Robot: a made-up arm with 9 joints. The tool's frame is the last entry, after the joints. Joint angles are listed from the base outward. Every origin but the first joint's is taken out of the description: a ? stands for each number. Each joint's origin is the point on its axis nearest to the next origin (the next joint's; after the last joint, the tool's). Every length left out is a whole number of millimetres.
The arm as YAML. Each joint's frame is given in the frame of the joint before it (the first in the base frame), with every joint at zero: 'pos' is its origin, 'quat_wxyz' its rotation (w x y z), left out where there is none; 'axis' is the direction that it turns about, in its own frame. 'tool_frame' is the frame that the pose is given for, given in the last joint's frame.
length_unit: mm
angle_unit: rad
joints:
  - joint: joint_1
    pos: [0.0, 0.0, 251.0]
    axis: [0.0, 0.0, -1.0]
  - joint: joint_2
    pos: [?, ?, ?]
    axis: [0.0, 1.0, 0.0]
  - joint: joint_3
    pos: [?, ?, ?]
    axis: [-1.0, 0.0, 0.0]
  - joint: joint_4
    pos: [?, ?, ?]
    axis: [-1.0, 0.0, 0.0]
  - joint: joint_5
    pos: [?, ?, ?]
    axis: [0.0, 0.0, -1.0]
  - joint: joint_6
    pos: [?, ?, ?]
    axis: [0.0, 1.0, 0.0]
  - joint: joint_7
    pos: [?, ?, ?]
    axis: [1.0, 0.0, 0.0]
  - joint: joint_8
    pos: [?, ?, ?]
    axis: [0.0, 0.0, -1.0]
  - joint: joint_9
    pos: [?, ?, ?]
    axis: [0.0, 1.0, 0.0]
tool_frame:
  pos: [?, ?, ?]
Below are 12 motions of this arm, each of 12 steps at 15 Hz.
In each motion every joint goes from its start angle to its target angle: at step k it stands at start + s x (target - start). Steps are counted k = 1, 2, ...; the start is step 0. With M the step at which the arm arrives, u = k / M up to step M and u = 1 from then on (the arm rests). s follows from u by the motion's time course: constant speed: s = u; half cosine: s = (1 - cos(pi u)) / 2; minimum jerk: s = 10 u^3 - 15 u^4 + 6 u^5.
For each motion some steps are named. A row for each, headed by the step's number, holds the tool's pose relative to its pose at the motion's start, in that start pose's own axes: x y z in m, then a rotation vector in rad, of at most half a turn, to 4 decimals.
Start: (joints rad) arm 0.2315 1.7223 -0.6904 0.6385 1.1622 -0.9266 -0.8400 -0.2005 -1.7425
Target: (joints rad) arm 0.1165 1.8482 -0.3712 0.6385 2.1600 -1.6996 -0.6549 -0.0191 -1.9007
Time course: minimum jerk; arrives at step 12
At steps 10, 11, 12:
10: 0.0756 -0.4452 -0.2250 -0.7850 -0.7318 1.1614
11: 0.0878 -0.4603 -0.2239 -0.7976 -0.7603 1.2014
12: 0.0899 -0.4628 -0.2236 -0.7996 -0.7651 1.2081

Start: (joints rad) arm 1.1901 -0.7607 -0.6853 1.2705 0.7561 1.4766 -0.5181 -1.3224 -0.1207
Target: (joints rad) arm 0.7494 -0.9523 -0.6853 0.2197 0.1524 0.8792 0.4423 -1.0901 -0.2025
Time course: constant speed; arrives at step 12
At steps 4, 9, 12:
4: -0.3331 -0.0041 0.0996 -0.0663 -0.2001 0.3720
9: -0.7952 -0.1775 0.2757 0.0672 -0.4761 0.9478
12: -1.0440 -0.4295 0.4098 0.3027 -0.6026 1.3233

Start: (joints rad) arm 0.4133 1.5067 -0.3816 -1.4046 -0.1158 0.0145 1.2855 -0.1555 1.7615
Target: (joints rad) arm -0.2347 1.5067 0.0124 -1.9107 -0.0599 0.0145 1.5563 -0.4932 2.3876
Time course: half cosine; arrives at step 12
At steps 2, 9, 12:
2: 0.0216 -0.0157 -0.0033 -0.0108 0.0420 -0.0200
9: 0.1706 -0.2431 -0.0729 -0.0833 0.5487 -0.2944
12: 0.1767 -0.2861 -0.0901 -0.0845 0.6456 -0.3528

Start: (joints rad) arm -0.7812 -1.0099 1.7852 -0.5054 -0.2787 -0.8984 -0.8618 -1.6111 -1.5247
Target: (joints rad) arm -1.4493 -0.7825 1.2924 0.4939 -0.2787 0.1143 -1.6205 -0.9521 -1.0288
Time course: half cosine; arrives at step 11
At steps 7, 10, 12:
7: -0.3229 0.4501 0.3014 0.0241 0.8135 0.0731
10: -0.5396 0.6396 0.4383 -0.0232 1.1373 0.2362
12: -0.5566 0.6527 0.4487 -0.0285 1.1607 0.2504

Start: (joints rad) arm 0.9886 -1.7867 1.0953 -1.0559 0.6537 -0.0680 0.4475 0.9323 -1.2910
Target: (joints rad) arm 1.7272 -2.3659 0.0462 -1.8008 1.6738 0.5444 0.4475 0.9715 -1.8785
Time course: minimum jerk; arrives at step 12
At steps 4, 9, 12:
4: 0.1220 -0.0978 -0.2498 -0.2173 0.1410 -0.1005
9: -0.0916 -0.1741 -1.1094 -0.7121 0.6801 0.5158
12: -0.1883 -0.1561 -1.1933 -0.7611 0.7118 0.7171

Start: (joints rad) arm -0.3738 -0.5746 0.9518 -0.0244 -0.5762 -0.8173 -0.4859 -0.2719 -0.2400
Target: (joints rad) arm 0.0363 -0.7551 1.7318 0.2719 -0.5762 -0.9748 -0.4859 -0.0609 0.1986
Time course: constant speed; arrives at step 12
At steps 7, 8, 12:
7: -0.1880 0.4511 -0.5931 -0.3807 0.5996 0.4212
8: -0.2542 0.4917 -0.6710 -0.4352 0.6809 0.4832
12: -0.5905 0.5819 -0.9224 -0.6519 0.9901 0.7407

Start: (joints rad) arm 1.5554 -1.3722 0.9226 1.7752 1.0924 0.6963 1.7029 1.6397 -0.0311
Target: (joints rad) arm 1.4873 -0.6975 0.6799 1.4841 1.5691 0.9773 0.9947 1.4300 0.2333
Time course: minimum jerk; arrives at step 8
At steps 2, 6, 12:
2: 0.0174 0.0504 0.0267 -0.0354 0.0280 -0.0385
6: 0.2058 0.4286 -0.0017 -0.4885 0.0903 -0.3815
12: 0.2312 0.4637 -0.0325 -0.5695 0.0810 -0.4258

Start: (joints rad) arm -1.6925 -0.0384 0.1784 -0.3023 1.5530 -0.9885 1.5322 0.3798 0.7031
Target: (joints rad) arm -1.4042 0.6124 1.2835 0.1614 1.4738 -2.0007 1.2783 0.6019 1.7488
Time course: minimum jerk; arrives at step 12
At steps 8, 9, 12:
8: -0.7461 -0.6170 -1.1442 -1.8490 0.9023 0.5225
9: -0.8033 -0.7618 -1.1138 -2.0918 1.0053 0.5739
12: -0.8413 -0.8816 -1.0516 -2.3227 1.0902 0.6360

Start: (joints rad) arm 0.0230 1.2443 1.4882 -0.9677 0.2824 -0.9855 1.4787 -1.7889 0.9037
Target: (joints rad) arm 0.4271 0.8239 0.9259 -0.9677 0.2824 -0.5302 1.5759 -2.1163 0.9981
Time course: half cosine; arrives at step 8
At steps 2, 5, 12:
2: -0.0619 -0.0744 0.0395 -0.0714 -0.0111 -0.1342
5: -0.3513 -0.1988 0.2190 -0.3631 -0.0750 -0.6169
12: -0.5139 -0.1547 0.3168 -0.5483 -0.1238 -0.8724

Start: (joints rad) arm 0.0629 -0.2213 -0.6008 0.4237 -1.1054 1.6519 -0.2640 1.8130 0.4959
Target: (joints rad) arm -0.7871 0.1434 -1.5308 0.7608 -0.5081 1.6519 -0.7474 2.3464 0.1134
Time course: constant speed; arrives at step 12
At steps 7, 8, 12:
7: 0.5057 0.1231 -0.0837 0.3340 -0.4468 0.2844
8: 0.5687 0.1565 -0.0715 0.3710 -0.4983 0.3251
12: 0.7756 0.3113 0.0203 0.4857 -0.6816 0.4823

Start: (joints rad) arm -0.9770 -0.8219 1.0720 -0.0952 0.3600 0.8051 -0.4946 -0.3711 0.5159
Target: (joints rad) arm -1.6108 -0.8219 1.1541 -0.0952 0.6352 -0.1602 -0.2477 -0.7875 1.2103
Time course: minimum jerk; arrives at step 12
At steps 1, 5, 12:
1: 0.0000 -0.0018 -0.0001 0.0002 -0.0032 0.0010
5: -0.0159 -0.1308 -0.0040 0.0001 -0.2168 0.0636
12: -0.0695 -0.4365 -0.0633 -0.0332 -0.6032 0.0760

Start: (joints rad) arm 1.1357 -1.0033 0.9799 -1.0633 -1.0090 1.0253 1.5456 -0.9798 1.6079
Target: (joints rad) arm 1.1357 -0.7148 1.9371 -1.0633 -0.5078 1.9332 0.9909 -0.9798 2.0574
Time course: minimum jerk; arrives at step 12
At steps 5, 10, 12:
5: 0.0721 -0.3273 0.3048 0.6657 0.1606 -0.0482
10: 0.1443 -0.9603 0.3916 1.7385 0.3462 0.3637
12: 0.1471 -0.9922 0.3831 1.7891 0.3445 0.4041

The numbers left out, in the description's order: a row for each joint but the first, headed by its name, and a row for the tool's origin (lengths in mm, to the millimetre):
joint_2: -18.0 186.0 0.0
joint_3: -392.0 0.0 -73.0
joint_4: 0.0 16.0 292.0
joint_5: 0.0 44.0 510.0
joint_6: 63.0 -50.0 0.0
joint_7: 49.0 0.0 -56.0
joint_8: 0.0 316.0 -47.0
joint_9: 32.0 222.0 0.0
tool: 177.0 0.0 -27.0

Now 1 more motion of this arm.
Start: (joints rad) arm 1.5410 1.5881 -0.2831 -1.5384 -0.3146 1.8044 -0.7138 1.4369 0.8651
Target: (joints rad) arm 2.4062 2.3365 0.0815 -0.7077 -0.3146 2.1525 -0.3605 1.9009 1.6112
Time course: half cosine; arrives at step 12
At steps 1, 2, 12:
1: -0.0137 -0.0021 0.0004 0.0032 0.0329 -0.0070
2: -0.0547 -0.0104 0.0027 0.0099 0.1297 -0.0272
12: -0.6188 -0.6103 0.4970 -0.4706 1.4782 -0.8169

